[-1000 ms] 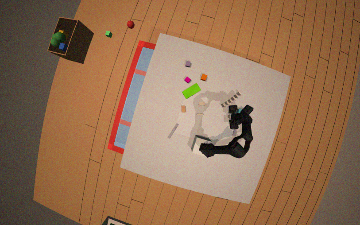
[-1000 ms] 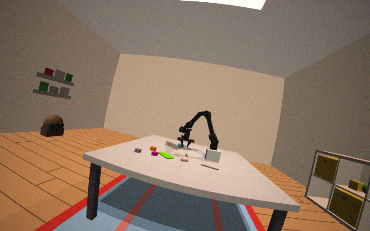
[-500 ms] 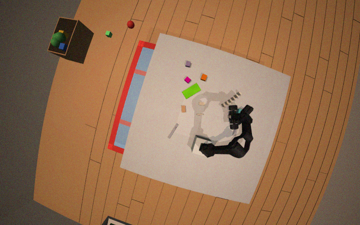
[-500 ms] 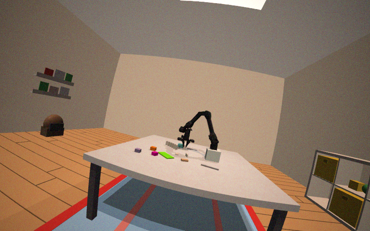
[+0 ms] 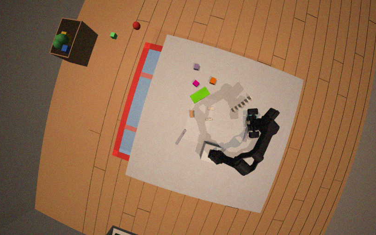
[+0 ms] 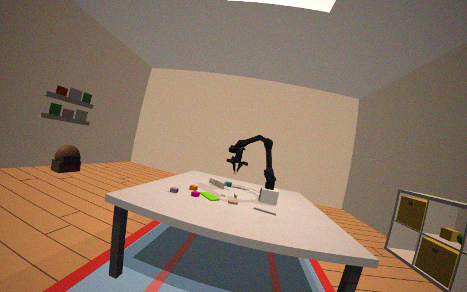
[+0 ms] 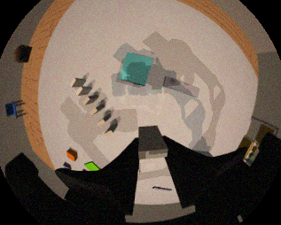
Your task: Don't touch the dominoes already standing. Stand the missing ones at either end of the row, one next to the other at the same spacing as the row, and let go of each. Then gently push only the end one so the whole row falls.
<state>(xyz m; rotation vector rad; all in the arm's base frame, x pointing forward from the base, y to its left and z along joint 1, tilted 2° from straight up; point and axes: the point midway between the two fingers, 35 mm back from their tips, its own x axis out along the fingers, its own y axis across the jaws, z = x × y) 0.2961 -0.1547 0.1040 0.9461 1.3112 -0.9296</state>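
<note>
Now: gripper tip 26 cm short of the orange cube, 30 cm to the right of it and 14 cm above it. Round my gripper tip: tan block: 5 cm behind, 39 cm to the left, 15 cm below; flat green slab: 12 cm ahead, 37 cm to the left, 15 cm below; teal cube: 5 cm ahead, 10 cm to the right, 14 cm below.
</note>
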